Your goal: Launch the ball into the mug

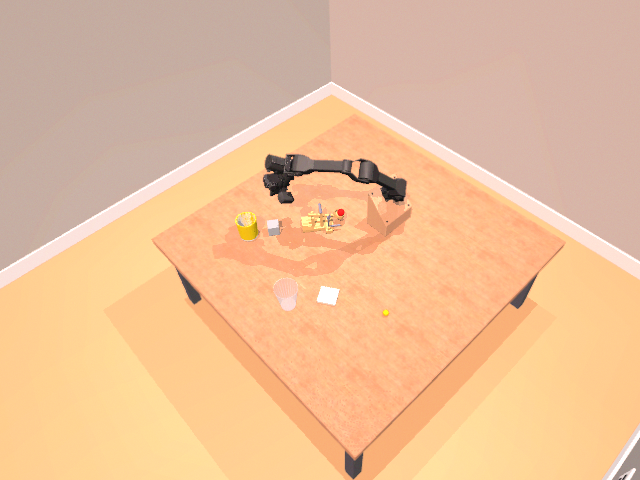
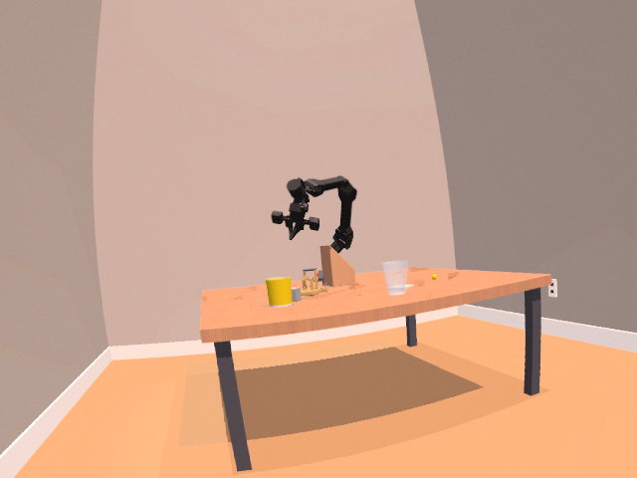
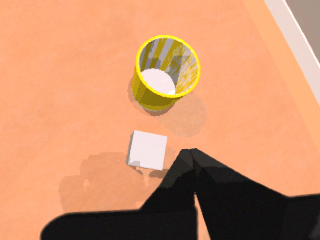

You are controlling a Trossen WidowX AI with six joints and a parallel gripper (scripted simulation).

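My gripper tip is 26 cm past the red ball, 17 cm above it and 14 cm to the right of it. The rest, counted from my gripper tip: yellow mug 21 cm below, 10 cm ahead, 7 cm to the right; then grey cube 21 cm below, 1 cm to the right, 1 cm ahead; then wooden catapult 20 cm behind, 18 cm below, 12 cm to the left.
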